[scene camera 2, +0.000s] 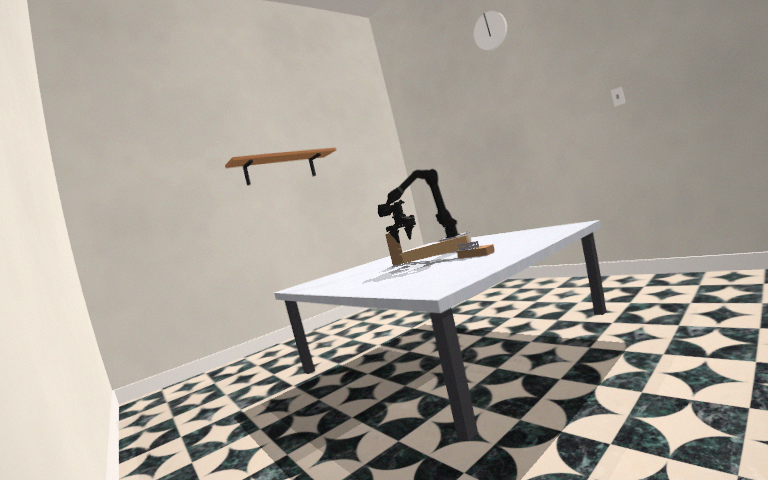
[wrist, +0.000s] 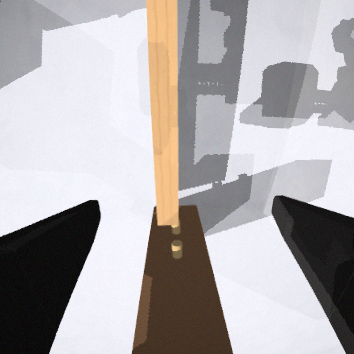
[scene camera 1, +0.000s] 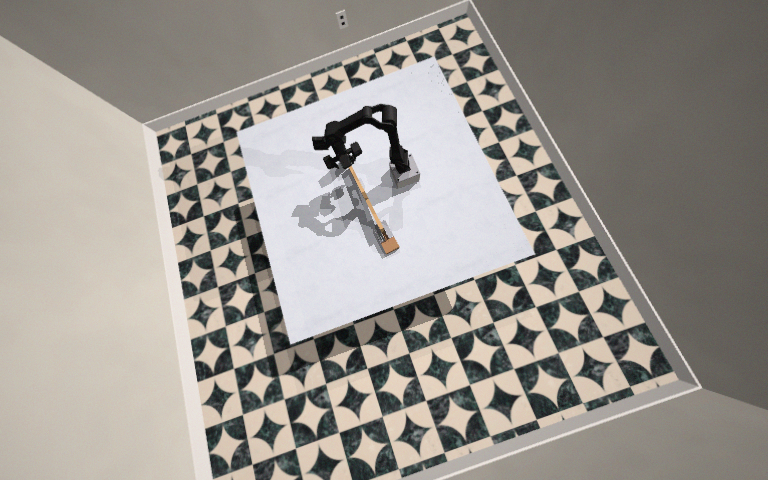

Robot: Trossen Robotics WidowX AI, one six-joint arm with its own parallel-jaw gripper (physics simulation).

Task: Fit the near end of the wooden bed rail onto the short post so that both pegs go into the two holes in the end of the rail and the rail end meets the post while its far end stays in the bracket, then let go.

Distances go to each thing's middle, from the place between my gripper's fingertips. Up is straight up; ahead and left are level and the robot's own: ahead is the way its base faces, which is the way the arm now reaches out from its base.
Now: hand 30 mm past the wooden bed rail (scene camera 2: 451, 245), 170 mm to the right of it and 70 mm above it.
